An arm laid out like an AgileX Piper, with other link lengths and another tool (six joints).
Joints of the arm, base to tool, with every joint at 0 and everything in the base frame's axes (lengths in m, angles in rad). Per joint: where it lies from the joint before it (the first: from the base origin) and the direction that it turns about. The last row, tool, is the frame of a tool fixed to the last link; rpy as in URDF.
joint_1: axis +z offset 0 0 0.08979
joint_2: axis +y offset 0 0 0
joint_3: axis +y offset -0.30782 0 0.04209
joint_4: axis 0.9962 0 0.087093 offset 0.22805 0 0.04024
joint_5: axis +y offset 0 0 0
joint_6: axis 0.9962 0 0.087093 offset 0.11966 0 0.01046
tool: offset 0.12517 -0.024 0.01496 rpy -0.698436 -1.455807 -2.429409
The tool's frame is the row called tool.
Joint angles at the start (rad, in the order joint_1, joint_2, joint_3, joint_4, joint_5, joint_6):
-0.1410 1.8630 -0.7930 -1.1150 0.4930 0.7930
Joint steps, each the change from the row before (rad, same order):
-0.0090 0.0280 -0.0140 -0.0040 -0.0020 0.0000
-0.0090 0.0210 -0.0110 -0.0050 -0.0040 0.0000
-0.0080 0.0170 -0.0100 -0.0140 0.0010 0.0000
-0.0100 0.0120 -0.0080 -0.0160 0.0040 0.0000
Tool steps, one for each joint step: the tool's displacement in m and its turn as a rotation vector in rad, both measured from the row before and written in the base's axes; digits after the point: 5 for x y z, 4 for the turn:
0.00169 -0.00329 -0.00673 0.0012 0.0131 -0.0047
0.00157 -0.00297 -0.00506 0.0016 0.0081 -0.0028
0.00171 -0.00396 -0.00303 -0.0069 0.0087 0.0034
0.00074 -0.00522 -0.00136 -0.0104 0.0075 0.0017

